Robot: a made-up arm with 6 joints. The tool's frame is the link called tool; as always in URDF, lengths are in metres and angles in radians. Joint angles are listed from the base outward.
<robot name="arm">
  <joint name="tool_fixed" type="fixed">
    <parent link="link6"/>
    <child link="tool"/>
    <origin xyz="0.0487 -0.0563 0.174" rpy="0 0 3.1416"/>
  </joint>
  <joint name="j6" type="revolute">
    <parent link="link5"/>
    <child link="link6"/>
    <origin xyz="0.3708 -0.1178 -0.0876" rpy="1.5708 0 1.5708"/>
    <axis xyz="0 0 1"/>
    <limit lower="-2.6" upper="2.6"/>
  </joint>
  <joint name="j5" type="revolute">
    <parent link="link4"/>
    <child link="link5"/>
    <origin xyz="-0.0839 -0.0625 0.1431" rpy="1.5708 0 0"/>
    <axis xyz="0 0 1"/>
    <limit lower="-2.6" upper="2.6"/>
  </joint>
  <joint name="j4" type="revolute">
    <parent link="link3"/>
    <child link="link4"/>
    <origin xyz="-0.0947 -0.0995 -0.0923" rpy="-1.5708 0 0"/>
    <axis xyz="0 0 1"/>
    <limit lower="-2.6" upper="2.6"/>
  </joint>
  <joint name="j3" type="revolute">
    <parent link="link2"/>
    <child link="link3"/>
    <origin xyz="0.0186 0.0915 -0.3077" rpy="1.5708 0 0"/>
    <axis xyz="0 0 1"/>
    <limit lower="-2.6" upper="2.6"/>
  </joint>
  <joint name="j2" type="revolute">
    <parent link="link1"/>
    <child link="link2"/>
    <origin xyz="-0.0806 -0.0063 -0.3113" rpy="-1.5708 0 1.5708"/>
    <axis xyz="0 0 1"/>
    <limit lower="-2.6" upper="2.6"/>
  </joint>
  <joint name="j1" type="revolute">
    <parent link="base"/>
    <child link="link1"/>
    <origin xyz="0 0 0.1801" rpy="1.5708 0 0"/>
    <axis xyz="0 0 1"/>
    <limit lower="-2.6" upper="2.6"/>
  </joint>
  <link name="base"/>
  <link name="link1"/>
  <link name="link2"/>
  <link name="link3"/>
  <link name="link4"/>
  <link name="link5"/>
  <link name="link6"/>
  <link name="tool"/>
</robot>
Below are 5 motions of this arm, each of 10 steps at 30 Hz.
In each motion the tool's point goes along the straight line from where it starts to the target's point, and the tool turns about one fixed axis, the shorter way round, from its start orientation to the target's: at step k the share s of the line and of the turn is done. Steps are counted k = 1, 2, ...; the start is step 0. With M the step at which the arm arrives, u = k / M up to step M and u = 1 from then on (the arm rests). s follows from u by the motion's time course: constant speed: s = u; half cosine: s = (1 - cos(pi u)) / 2; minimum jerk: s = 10 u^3 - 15 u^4 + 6 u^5.
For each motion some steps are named. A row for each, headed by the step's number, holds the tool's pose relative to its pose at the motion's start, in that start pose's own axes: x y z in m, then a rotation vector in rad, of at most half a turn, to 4 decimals.
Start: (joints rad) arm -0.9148 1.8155 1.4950 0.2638 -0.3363 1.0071
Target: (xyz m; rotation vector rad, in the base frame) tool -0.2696 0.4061 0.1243 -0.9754 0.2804 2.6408
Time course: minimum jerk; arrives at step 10
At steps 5, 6, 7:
5: -0.0651 0.0047 0.0006 0.0225 -0.1641 0.0830
6: -0.0889 0.0064 0.0009 0.0307 -0.2240 0.1133
7: -0.1090 0.0078 0.0011 0.0377 -0.2747 0.1389

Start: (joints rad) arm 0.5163 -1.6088 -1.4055 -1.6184 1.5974 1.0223
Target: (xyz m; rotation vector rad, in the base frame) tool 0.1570 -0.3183 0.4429 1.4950 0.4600 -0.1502
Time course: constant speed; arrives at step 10
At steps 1, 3, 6, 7, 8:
1: 0.0211 0.0076 -0.0001 -0.0177 0.0308 -0.0313
3: 0.0634 0.0227 -0.0002 -0.0532 0.0925 -0.0940
6: 0.1268 0.0454 -0.0004 -0.1065 0.1850 -0.1879
7: 0.1479 0.0530 -0.0005 -0.1242 0.2159 -0.2193
8: 0.1691 0.0605 -0.0006 -0.1420 0.2467 -0.2506

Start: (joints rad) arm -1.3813 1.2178 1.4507 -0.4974 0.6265 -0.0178
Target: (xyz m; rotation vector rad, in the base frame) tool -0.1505 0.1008 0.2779 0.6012 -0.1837 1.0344
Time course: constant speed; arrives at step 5
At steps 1, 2, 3, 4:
1: 0.0049 -0.0018 0.0042 0.0102 0.0191 -0.0073
2: 0.0098 -0.0036 0.0085 0.0203 0.0382 -0.0145
3: 0.0147 -0.0053 0.0127 0.0305 0.0573 -0.0218
4: 0.0196 -0.0071 0.0169 0.0406 0.0764 -0.0291

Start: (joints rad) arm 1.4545 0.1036 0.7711 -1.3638 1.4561 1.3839
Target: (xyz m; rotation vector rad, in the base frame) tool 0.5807 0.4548 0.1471 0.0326 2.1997 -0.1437
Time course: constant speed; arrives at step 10
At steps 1, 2, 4, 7, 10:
1: -0.0176 0.0050 -0.0050 -0.0077 -0.0315 -0.0079
2: -0.0352 0.0100 -0.0099 -0.0154 -0.0629 -0.0158
4: -0.0704 0.0201 -0.0199 -0.0308 -0.1259 -0.0317
7: -0.1231 0.0352 -0.0348 -0.0539 -0.2203 -0.0554
10: -0.1759 0.0502 -0.0496 -0.0769 -0.3147 -0.0791

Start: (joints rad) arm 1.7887 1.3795 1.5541 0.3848 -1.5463 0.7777
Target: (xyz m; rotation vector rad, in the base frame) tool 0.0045 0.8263 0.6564 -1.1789 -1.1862 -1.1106
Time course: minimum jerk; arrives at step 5
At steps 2, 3, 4, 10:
2: 0.0081 0.0061 -0.0097 -0.0304 0.0221 -0.0348
3: 0.0175 0.0132 -0.0208 -0.0653 0.0476 -0.0749
4: 0.0242 0.0182 -0.0288 -0.0901 0.0657 -0.1033
10: 0.0256 0.0193 -0.0305 -0.0956 0.0697 -0.1097

